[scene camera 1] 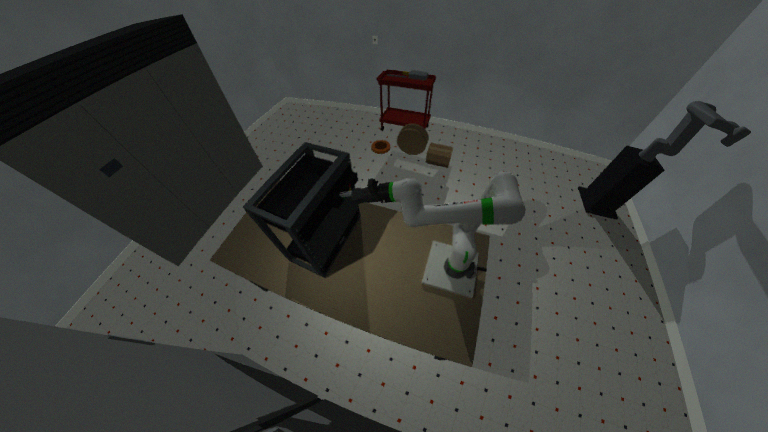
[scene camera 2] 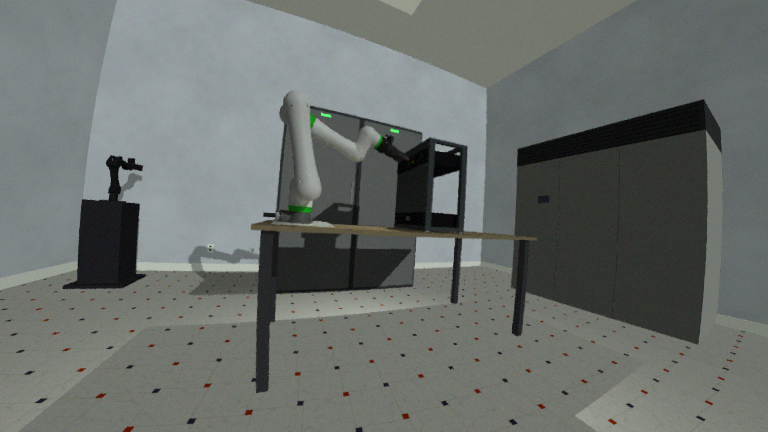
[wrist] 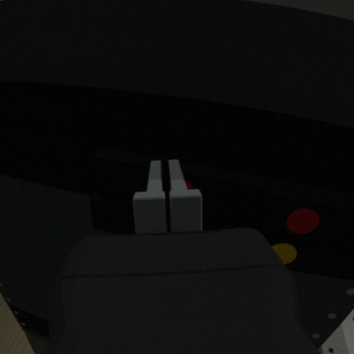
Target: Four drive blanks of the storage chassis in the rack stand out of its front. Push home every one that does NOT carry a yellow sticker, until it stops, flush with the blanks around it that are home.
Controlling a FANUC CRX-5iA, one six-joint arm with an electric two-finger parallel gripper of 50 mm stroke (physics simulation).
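Where they show: gripper, fingertip midpoint: [scene camera 1: 340, 195] [scene camera 2: 408, 159]; arm's base, link origin: [scene camera 1: 455, 267] [scene camera 2: 298, 222].
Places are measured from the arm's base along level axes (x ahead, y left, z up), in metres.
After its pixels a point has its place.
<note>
The dark rack [scene camera 1: 316, 192] @(x 0.752, y 0.076, z 0.576 m) [scene camera 2: 430, 188] @(x 0.729, y -0.221, z 0.257 m) stands on the table, with the storage chassis [scene camera 2: 448, 163] @(x 0.876, y -0.210, z 0.443 m) in its upper part. In the wrist view the chassis front is almost black; blank edges and how far each stands out are hard to read. A red disc [wrist: 303, 221] and a yellow sticker [wrist: 284, 253] show to the right of the fingers. Another red disc [wrist: 189, 185] is mostly hidden behind the right finger. My gripper [scene camera 1: 343, 194] @(x 0.687, y -0.013, z 0.477 m) [scene camera 2: 408, 159] @(x 0.687, y -0.013, z 0.477 m) [wrist: 165, 177] is shut and empty, its tips at the chassis front, left of the yellow sticker. Contact cannot be told.
The wooden table [scene camera 1: 386, 268] @(x 0.422, y 0.111, z -0.012 m) [scene camera 2: 494, 235] @(x 1.201, y -0.345, z -0.012 m) carries the rack and my arm's base. The rack's upper rail crosses above the fingers in the wrist view. A tall grey cabinet [scene camera 1: 161, 134] [scene camera 2: 590, 214] stands behind the rack. A red cart [scene camera 1: 405, 83] and a black pedestal [scene camera 1: 622, 180] [scene camera 2: 99, 241] stand away from the table.
</note>
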